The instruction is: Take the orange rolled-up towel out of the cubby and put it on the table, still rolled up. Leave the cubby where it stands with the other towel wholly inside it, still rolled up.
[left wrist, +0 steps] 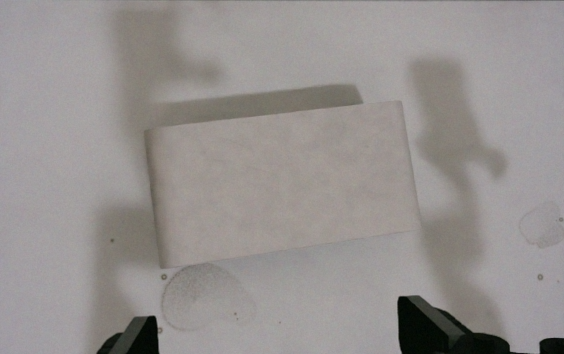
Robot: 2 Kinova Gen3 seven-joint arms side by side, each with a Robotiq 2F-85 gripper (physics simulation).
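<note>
The cubby (pixel 285 180) is seen from above in the left wrist view as a pale, plain rectangular top, turned slightly, in the middle of the view. Its openings are not visible from this angle. The orange rolled-up towel and the other towel do not show in this view. My left gripper (pixel 280 331) is open, with its two dark fingertips far apart at the bottom edge of the view and nothing between them. It is above the table, toward the lower side of the cubby in the view. My right gripper does not show.
The pale table (pixel 310 290) surrounds the cubby. It carries a round grey stain below the cubby's lower left corner, a smaller mark at the far right and some small dark spots. Blurred arm-like shadows fall on the left and right of the cubby.
</note>
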